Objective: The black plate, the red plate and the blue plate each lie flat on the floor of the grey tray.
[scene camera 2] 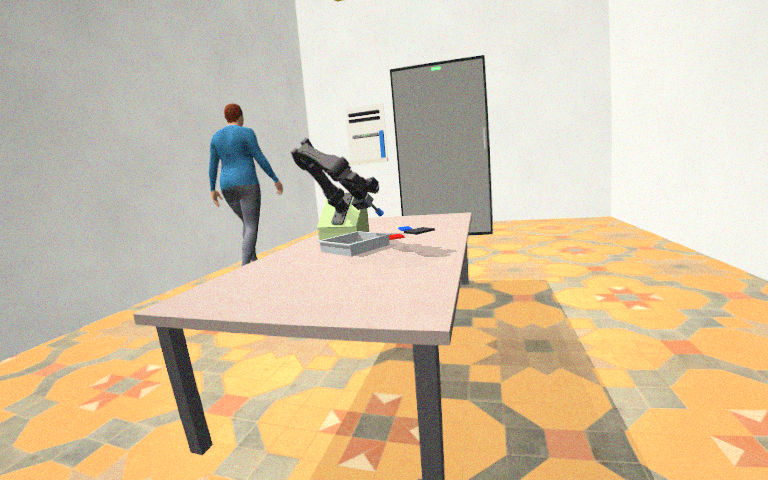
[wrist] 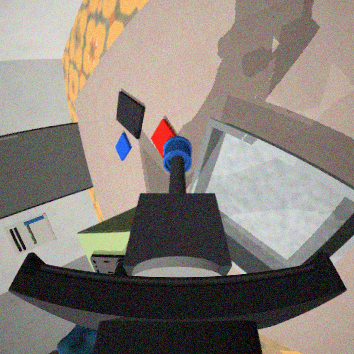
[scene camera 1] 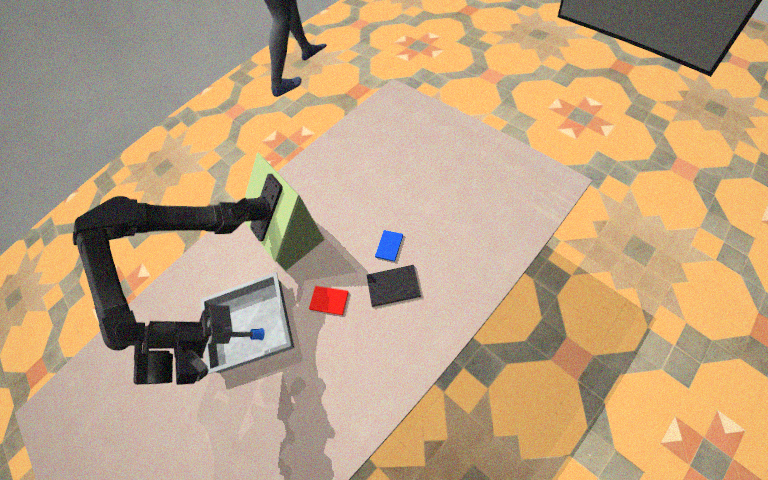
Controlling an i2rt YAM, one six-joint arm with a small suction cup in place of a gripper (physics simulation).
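Pixels of known places: hand, its tool point: point(scene camera 2: 381, 213) point(wrist: 176, 148) point(scene camera 1: 262, 334); arm's base, origin of its link: point(scene camera 2: 342, 208) point(scene camera 1: 266, 208).
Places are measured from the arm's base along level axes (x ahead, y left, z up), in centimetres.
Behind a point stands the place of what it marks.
The black plate point(scene camera 1: 394, 285) @[x 36.9, y 14.9, z -14.5 cm] point(scene camera 2: 419, 230) @[x 37.3, y 12.2, z -14.5 cm] point(wrist: 130, 114) @[x 36.0, y 12.6, z -14.5 cm] lies flat on the table, beside the tray's side. The blue plate point(scene camera 1: 389, 245) @[x 26.2, y 21.9, z -14.5 cm] point(scene camera 2: 404, 228) @[x 26.3, y 19.6, z -14.6 cm] point(wrist: 123, 146) @[x 26.2, y 20.0, z -14.5 cm] lies flat close to the black one. The red plate point(scene camera 1: 329, 300) @[x 28.1, y -1.7, z -14.6 cm] point(scene camera 2: 396, 237) @[x 30.6, y -3.8, z -14.9 cm] point(wrist: 162, 136) @[x 29.7, y -0.9, z -14.6 cm] lies flat between the black plate and the tray; the cup hides part of it in the wrist view. The grey tray point(scene camera 1: 287, 319) @[x 24.8, y -14.3, z -14.4 cm] point(scene camera 2: 353, 246) @[x 24.9, y -37.2, z -11.7 cm] point(wrist: 203, 161) @[x 26.4, y -15.3, z -10.9 cm] holds no plate. My suction cup point(scene camera 1: 257, 333) point(scene camera 2: 379, 212) point(wrist: 177, 151) is raised above the table, with nothing on it.
A green wedge-shaped block point(scene camera 1: 288, 226) @[x 10.5, y 1.7, z 0.8 cm] point(scene camera 2: 325, 230) @[x -7.3, y -7.6, z -10.1 cm] point(wrist: 107, 241) @[x 7.7, y 2.8, z 2.7 cm] carries the arm's base, close behind the tray. A person point(scene camera 1: 279, 45) point(scene camera 2: 235, 158) stands on the floor beyond the table point(scene camera 1: 430, 152) @[x 7.3, y 55.8, z -15.5 cm] point(scene camera 2: 294, 300) @[x 32.5, y -86.7, z -15.6 cm].
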